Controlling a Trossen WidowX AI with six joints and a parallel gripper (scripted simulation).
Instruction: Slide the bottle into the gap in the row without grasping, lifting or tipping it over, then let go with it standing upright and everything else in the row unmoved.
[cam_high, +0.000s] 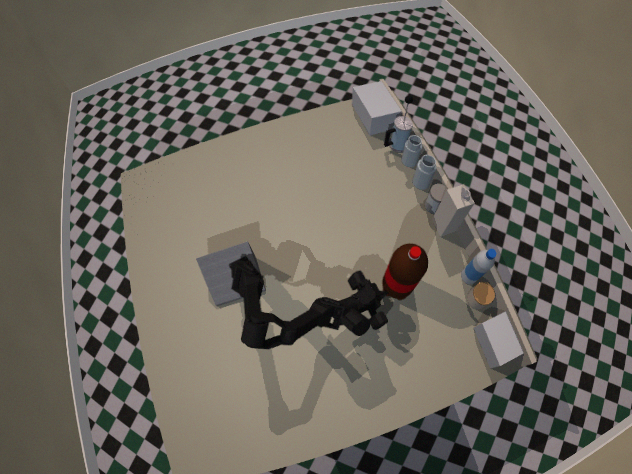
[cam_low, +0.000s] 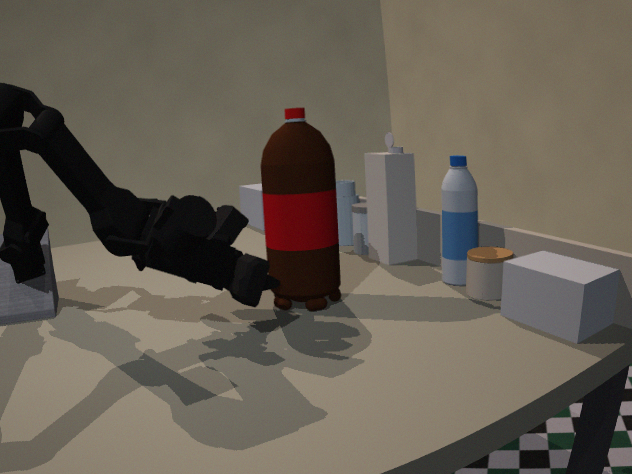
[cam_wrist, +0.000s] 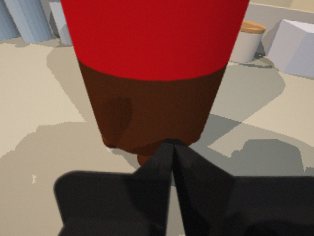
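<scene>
My gripper is now 9 cm below the brown cola bottle, 9 cm short of it and 1 cm to the right of it. Round my hand: blue-capped water bottle 34 cm ahead, 8 cm to the right, 5 cm above; french press 52 cm to the left, 39 cm ahead, 8 cm above; cork-lidded jar 32 cm ahead, 17 cm to the right, 3 cm below.
</scene>
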